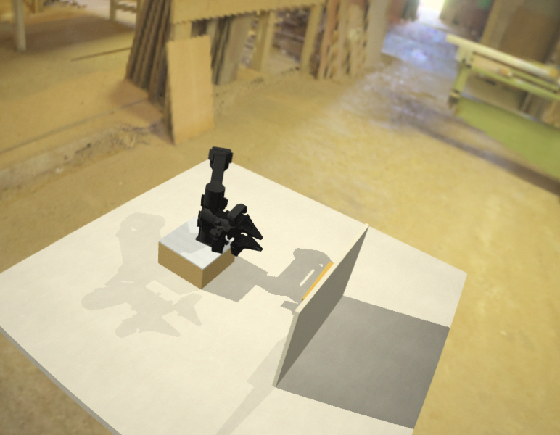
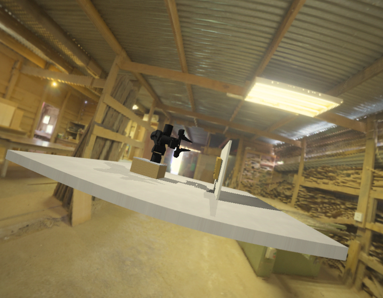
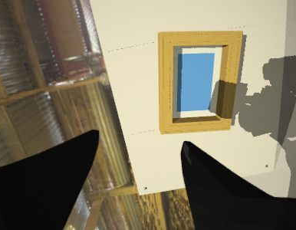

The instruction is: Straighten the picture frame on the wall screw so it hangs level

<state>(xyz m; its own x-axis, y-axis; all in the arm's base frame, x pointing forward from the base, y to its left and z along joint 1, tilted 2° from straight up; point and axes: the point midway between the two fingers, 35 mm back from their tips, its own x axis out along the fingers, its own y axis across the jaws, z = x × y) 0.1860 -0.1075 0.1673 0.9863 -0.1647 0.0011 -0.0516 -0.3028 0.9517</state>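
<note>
Now: gripper tip 200 mm short of the picture frame, 10 mm to the left of it and 90 mm above it. From my gripper tip the other things lie so: wall panel (210 mm ahead, 10 mm to the right, 100 mm below).
</note>
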